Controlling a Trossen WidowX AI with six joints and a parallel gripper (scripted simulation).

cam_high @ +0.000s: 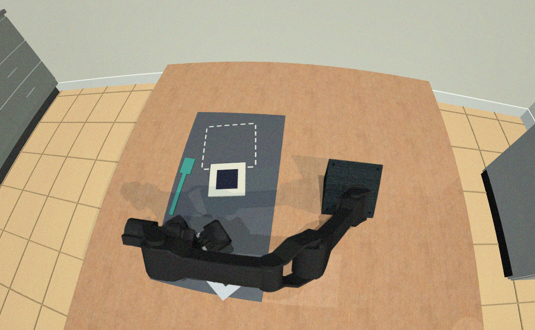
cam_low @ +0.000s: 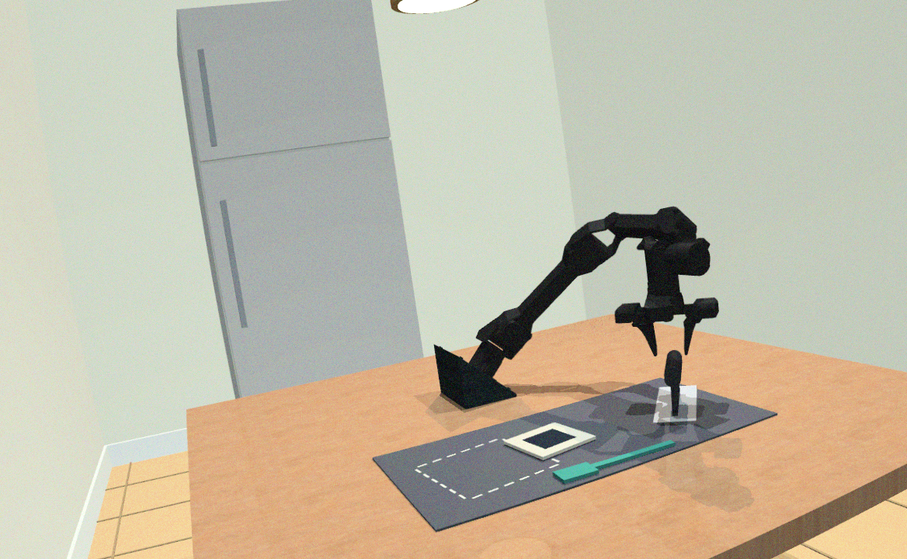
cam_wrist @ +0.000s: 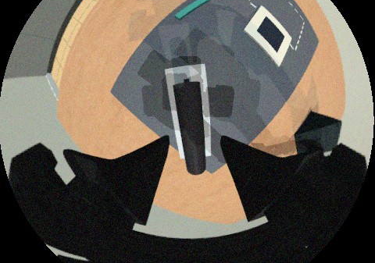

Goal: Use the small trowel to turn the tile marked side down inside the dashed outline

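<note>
My gripper tip is 10 mm short of the trowel, 10 mm to the left of it and 60 mm above it. From my gripper tip the other things lie so: teal flat tool: 120 mm ahead, 280 mm to the right, 90 mm below; cream tile: 40 mm behind, 270 mm to the right, 90 mm below; grey mat: 20 mm behind, 230 mm to the right, 120 mm below.
</note>
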